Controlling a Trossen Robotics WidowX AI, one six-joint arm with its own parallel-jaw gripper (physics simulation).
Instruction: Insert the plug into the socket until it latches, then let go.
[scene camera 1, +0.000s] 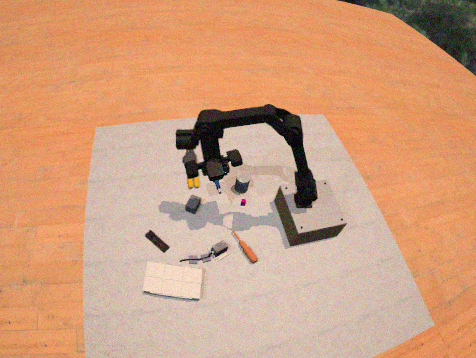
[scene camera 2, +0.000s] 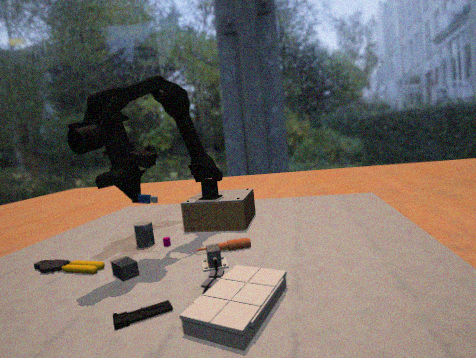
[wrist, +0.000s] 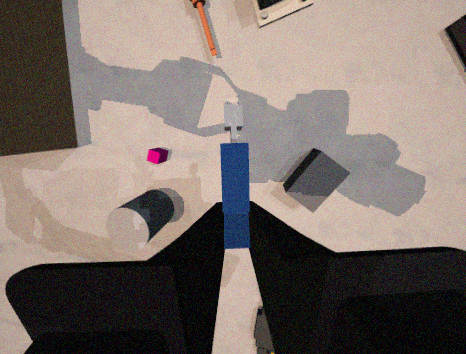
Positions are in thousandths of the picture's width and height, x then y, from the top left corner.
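Gripper (scene camera 2: 289, 563), also (scene camera 1: 455, 507) and (wrist: 503, 592): holding a blue plug (wrist: 503, 442), clear of everything else. Dark cube (wrist: 675, 510) resting on the table. White tiled block (scene camera 2: 488, 870), also (scene camera 1: 339, 781). Black bar (scene camera 2: 255, 895) visible.
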